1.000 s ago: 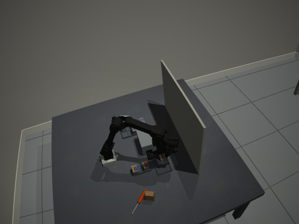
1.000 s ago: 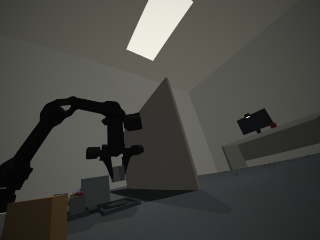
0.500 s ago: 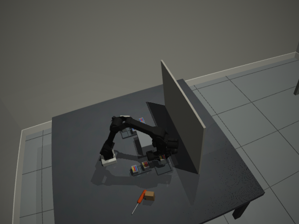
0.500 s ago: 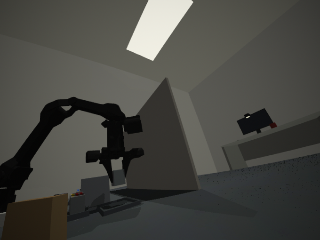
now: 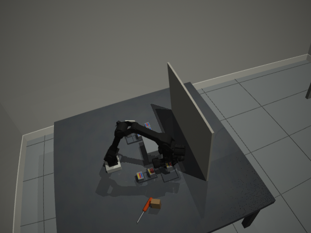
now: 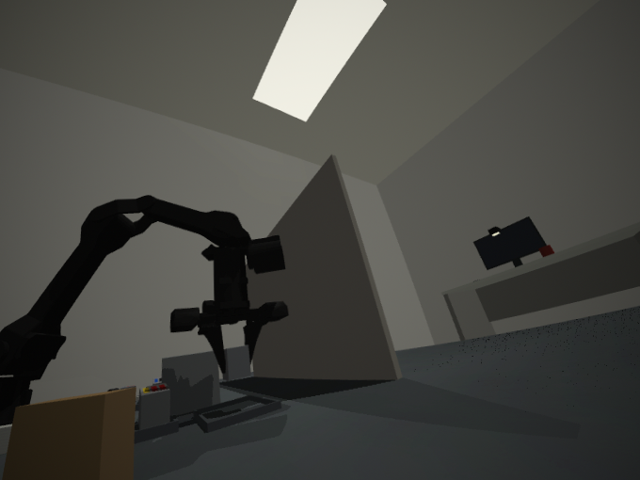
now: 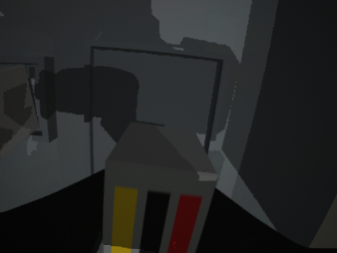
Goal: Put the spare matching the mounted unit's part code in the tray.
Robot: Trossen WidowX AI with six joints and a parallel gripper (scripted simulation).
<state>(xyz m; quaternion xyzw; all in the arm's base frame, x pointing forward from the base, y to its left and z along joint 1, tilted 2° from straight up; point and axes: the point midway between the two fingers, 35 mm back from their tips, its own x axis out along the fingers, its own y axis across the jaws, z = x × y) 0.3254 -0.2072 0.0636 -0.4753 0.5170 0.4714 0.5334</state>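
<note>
My gripper tip is now 60 mm above the shallow dark tray and 10 mm past it. From my gripper tip the other things lie so: grey mounted unit: 220 mm to the left, 40 mm behind, 10 mm below; then brown block: 190 mm to the right, 160 mm behind, 20 mm below; then grey spare block: 20 mm above.
</note>
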